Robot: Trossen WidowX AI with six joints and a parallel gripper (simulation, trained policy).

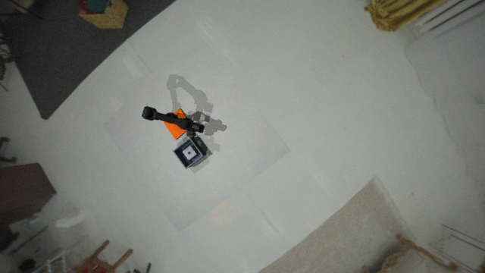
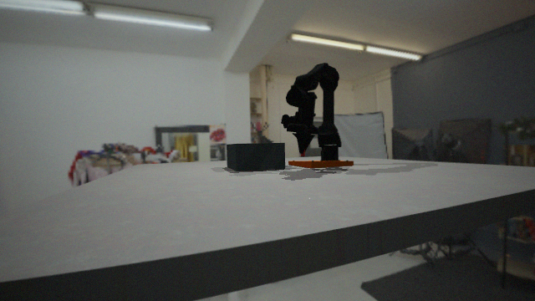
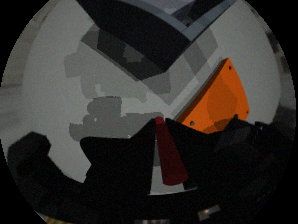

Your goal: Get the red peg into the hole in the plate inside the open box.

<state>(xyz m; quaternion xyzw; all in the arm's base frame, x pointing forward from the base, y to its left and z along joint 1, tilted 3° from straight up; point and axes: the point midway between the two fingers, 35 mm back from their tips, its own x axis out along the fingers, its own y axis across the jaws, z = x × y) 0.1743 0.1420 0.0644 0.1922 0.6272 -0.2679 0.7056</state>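
My gripper tip is 160 mm short of the plate, 140 mm to the left of it and 10 mm above it. From my gripper tip the other things lie so: dark box: 160 mm ahead, 140 mm to the right, 30 mm below; then red peg: 30 mm above.
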